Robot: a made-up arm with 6 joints. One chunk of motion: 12 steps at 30 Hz.
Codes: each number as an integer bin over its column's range. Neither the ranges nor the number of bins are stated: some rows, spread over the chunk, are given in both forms.
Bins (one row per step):
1: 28 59 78 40 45 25
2: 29 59 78 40 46 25
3: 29 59 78 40 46 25
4: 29 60 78 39 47 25
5: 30 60 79 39 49 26
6: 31 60 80 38 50 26
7: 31 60 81 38 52 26
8: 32 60 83 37 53 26
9: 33 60 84 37 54 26
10: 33 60 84 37 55 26
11: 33 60 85 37 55 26
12: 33 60 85 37 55 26
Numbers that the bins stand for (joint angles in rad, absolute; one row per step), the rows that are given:
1: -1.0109 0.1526 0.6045 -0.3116 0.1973 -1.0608
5: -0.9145 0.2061 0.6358 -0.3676 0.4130 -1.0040
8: -0.8182 0.2061 0.7606 -0.4795 0.6288 -1.0040
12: -0.7700 0.2061 0.8230 -0.4795 0.7367 -1.0040
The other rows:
2: -0.9627 0.1526 0.6045 -0.3116 0.2512 -1.0608
3: -0.9627 0.1526 0.6045 -0.3116 0.2512 -1.0608
4: -0.9627 0.2061 0.6045 -0.3676 0.3052 -1.0608
6: -0.8664 0.2061 0.6670 -0.4235 0.4670 -1.0040
7: -0.8664 0.2061 0.6982 -0.4235 0.5748 -1.0040
9: -0.7700 0.2061 0.7918 -0.4795 0.6827 -1.0040
10: -0.7700 0.2061 0.7918 -0.4795 0.7367 -1.0040
11: -0.7700 0.2061 0.8230 -0.4795 0.7367 -1.0040

